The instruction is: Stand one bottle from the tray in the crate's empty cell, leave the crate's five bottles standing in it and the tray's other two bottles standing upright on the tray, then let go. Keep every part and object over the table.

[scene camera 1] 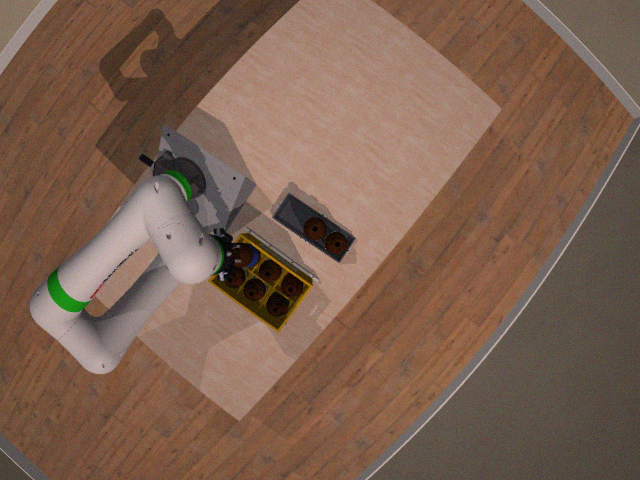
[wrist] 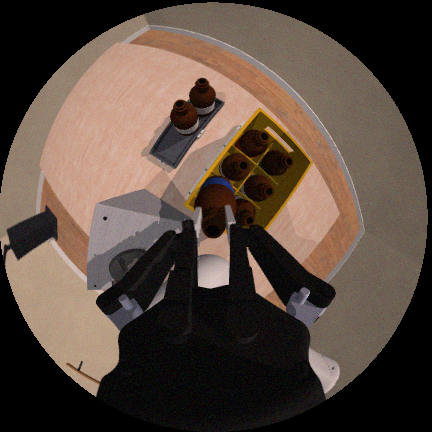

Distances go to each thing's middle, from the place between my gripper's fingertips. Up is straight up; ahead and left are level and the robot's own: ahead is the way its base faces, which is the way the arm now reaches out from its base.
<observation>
The blue-labelled bottle (wrist: 216,191) is 10 mm ahead of my hand and 50 mm below it.
</observation>
